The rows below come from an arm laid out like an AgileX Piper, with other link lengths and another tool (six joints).
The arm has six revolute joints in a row. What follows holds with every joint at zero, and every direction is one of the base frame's.
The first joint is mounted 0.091 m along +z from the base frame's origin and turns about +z.
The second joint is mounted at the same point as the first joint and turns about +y.
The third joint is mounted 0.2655 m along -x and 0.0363 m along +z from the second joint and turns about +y.
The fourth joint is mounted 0.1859 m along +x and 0.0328 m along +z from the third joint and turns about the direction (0.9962, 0, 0.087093).
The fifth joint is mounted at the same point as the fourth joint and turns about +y.
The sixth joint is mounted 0.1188 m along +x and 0.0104 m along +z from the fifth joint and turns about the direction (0.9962, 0, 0.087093).
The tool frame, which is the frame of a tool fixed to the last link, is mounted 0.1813 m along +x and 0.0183 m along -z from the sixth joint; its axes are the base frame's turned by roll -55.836, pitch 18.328 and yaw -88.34 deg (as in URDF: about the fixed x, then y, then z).
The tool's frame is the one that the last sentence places.
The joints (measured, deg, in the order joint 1, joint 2, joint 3, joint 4, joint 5, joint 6), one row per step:
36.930 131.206 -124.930 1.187 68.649 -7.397
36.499 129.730 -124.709 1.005 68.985 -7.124
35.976 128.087 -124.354 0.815 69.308 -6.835
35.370 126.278 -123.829 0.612 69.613 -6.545
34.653 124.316 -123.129 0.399 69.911 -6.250
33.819 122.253 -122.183 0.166 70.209 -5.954
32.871 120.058 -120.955 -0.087 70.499 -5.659
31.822 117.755 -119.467 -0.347 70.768 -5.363
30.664 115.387 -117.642 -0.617 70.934 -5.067
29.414 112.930 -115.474 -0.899 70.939 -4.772
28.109 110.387 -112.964 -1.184 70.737 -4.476
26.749 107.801 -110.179 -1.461 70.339 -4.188
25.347 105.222 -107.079 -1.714 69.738 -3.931
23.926 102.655 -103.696 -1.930 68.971 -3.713
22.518 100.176 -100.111 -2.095 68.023 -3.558
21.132 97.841 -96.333 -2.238 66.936 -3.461
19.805 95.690 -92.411 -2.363 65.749 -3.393
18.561 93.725 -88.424 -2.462 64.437 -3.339
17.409 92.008 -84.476 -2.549 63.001 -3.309
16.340 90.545 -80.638 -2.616 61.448 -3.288
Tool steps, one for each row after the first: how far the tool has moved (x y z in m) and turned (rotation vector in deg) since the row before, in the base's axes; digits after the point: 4 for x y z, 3 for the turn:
0.0023 -0.0035 0.0104 0.477 -0.784 -0.678
0.0023 -0.0045 0.0111 0.500 -0.825 -0.789
0.0020 -0.0056 0.0116 0.494 -0.846 -0.877
0.0018 -0.0069 0.0119 0.473 -0.842 -0.997
0.0011 -0.0085 0.0113 0.369 -0.738 -1.120
0.0003 -0.0100 0.0107 0.266 -0.635 -1.239
-0.0006 -0.0113 0.0100 0.183 -0.532 -1.345
-0.0015 -0.0126 0.0087 0.079 -0.396 -1.458
-0.0022 -0.0136 0.0075 0.016 -0.323 -1.550
-0.0030 -0.0140 0.0064 -0.016 -0.283 -1.603
-0.0037 -0.0143 0.0052 -0.035 -0.249 -1.644
-0.0047 -0.0144 0.0035 -0.084 -0.137 -1.646
-0.0057 -0.0143 0.0018 -0.125 -0.010 -1.615
-0.0065 -0.0137 0.0000 -0.150 0.103 -1.529
-0.0074 -0.0132 -0.0022 -0.226 0.290 -1.442
-0.0083 -0.0125 -0.0043 -0.295 0.512 -1.346
-0.0089 -0.0114 -0.0058 -0.305 0.645 -1.239
-0.0089 -0.0102 -0.0071 -0.315 0.734 -1.114
-0.0087 -0.0091 -0.0080 -0.290 0.772 -1.014

